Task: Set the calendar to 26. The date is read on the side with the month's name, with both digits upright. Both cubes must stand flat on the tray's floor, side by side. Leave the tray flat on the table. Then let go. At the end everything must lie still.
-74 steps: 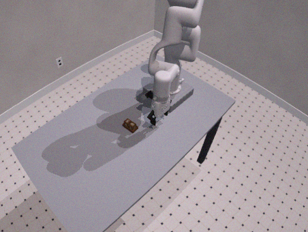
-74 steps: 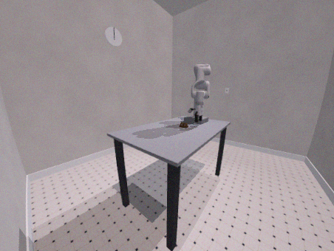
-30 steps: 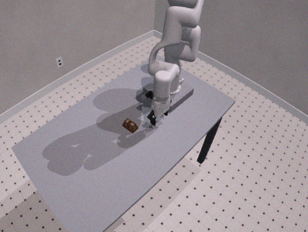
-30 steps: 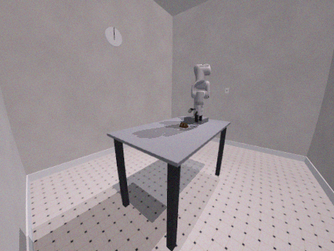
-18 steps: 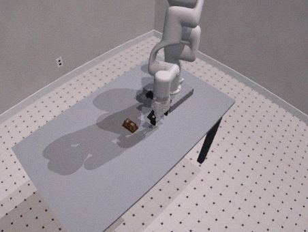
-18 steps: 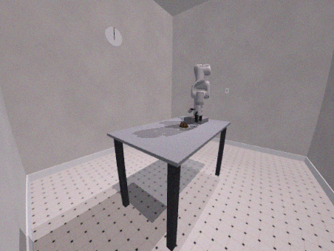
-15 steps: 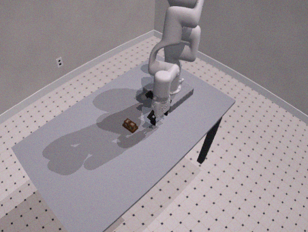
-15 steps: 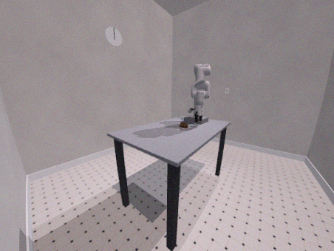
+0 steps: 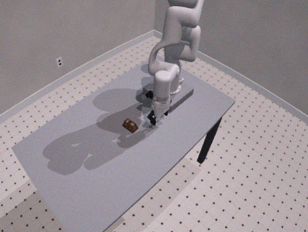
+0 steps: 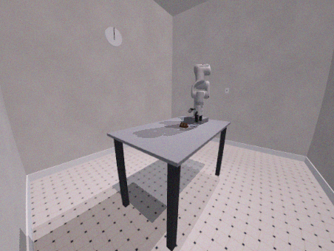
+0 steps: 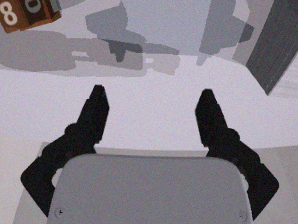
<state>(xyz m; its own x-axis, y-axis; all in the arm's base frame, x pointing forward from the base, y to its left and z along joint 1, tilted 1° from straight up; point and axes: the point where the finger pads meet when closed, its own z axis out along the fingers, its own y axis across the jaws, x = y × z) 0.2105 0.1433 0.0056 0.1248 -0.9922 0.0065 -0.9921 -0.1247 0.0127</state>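
Right now the brown cube is 12 cm ahead of my hand, 6 cm to the right of it and 4 cm below it. Round my hand: brown wooden tray 13 cm ahead, 8 cm to the right, 5 cm below.
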